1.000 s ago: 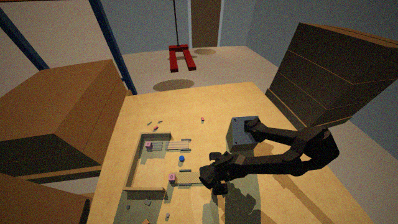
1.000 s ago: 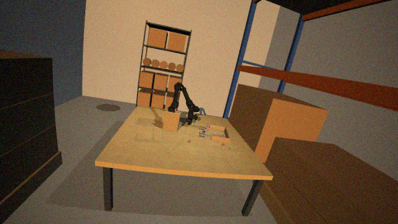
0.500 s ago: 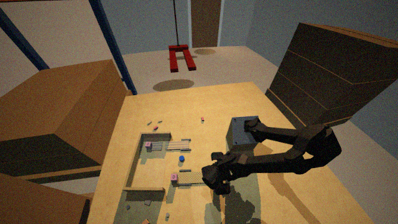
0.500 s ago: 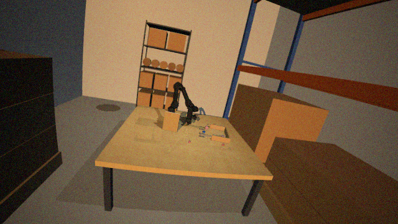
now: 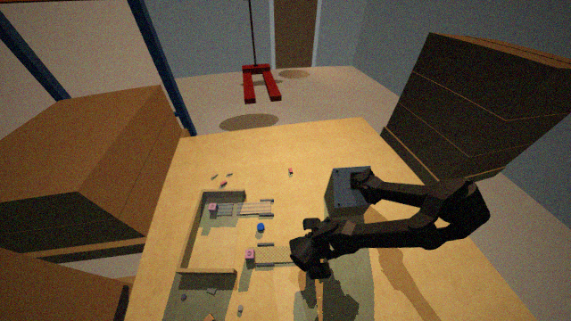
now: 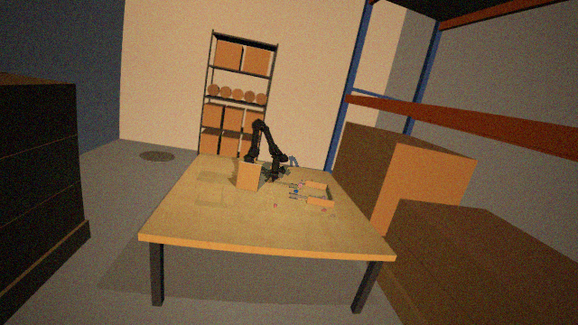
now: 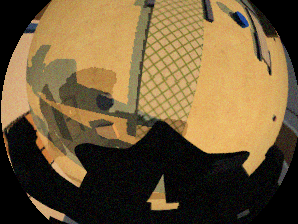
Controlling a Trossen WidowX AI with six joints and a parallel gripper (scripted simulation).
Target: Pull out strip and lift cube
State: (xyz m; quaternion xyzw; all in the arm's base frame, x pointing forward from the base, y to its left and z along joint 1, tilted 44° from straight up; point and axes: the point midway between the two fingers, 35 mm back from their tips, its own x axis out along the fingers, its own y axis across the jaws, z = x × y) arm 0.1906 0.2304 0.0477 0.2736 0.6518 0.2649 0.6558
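Right now my gripper tip is 10 cm short of the long meshed strip. Also, from my gripper tip: small blue cylinder: 19 cm ahead, 11 cm to the right.
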